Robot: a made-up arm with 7 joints. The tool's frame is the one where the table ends. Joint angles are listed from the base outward.
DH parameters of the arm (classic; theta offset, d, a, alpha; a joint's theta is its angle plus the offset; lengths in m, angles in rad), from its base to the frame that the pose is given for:
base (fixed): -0.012 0 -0.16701 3.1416
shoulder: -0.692 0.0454 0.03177 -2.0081
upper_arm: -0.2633 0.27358 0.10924 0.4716
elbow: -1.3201 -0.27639 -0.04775 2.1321
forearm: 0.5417 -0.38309 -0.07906 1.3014
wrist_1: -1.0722 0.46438 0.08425 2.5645
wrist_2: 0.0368 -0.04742 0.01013 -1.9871
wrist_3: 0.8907 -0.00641 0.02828 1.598
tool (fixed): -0.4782 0.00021 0 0
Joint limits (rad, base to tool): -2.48..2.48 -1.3..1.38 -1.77..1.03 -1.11..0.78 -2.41..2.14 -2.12..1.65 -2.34..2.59
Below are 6 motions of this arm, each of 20 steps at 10 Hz.
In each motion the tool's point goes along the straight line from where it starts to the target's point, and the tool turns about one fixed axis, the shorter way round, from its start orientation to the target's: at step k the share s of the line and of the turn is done. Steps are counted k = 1, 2, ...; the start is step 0. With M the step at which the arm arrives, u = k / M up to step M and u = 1 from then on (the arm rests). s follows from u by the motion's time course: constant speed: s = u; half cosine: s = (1 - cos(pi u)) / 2; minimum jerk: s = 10 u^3 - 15 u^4 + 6 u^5.
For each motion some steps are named. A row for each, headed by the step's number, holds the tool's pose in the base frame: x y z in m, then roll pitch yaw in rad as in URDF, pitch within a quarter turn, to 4 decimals.
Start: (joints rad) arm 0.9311 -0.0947 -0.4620 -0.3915 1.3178 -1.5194 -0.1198
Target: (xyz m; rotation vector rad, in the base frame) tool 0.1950 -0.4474 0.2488 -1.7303 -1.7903 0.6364
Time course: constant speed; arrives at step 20
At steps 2, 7, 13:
2: 0.4132 0.0478 -0.1181 -1.2033 -1.2353 1.7004
7: 0.3526 -0.0898 -0.0162 -1.6827 -0.9021 1.8863
13: 0.2799 -0.2548 0.1061 -2.0121 -0.4942 1.8118

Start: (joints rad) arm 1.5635 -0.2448 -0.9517 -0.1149 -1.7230 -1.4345 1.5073
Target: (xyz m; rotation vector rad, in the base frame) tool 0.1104 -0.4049 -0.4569 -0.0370 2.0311 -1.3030
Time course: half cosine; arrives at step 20
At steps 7, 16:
7: 0.2332 -0.2359 -0.4788 -2.6804 0.2101 2.0083
16: 0.1265 -0.3827 -0.4598 -1.9940 0.6074 -2.9011

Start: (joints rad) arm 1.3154 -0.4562 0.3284 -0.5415 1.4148 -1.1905 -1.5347
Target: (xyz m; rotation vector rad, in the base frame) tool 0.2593 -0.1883 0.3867 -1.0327 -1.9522 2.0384
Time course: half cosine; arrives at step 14
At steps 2, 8, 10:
2: 0.4245 -0.2813 0.0109 -1.9251 -0.0664 -3.1211
8: 0.3268 -0.2263 0.2330 -1.7300 0.1804 2.7761
10: 0.2920 -0.2067 0.3123 -1.6835 0.2837 2.6460

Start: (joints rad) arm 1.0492 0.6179 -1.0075 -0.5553 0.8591 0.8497 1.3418
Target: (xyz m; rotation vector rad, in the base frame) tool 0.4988 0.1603 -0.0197 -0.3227 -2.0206 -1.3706
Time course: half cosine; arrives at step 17
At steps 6, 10, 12, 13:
6: 0.4291 0.1954 -0.0399 2.3520 -0.2367 2.8690
10: 0.4638 0.1779 -0.0299 2.1601 -0.4924 3.0621
12: 0.4796 0.1699 -0.0253 2.0442 -0.5951 -3.1047
13: 0.4862 0.1666 -0.0234 1.9895 -0.6339 -3.0499

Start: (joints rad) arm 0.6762 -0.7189 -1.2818 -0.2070 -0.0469 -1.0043 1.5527
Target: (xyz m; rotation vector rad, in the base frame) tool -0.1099 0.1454 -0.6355 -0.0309 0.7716 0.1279
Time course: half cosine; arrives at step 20
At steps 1, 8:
1: -0.1358 0.2420 -0.5343 -0.7130 -0.3826 0.5974
8: -0.1269 0.2090 -0.5688 -0.4063 -0.0289 0.3483

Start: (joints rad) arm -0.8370 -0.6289 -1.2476 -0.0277 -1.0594 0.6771 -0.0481
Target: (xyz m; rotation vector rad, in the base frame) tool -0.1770 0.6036 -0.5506 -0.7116 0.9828 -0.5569
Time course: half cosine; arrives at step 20
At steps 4, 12, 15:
4: -0.3751 0.1129 -0.5997 -2.7903 1.2243 -1.4498
12: -0.2527 0.4162 -0.5694 -1.5470 0.8520 -0.9274
15: -0.2091 0.5241 -0.5585 -1.2908 0.6903 -0.9538

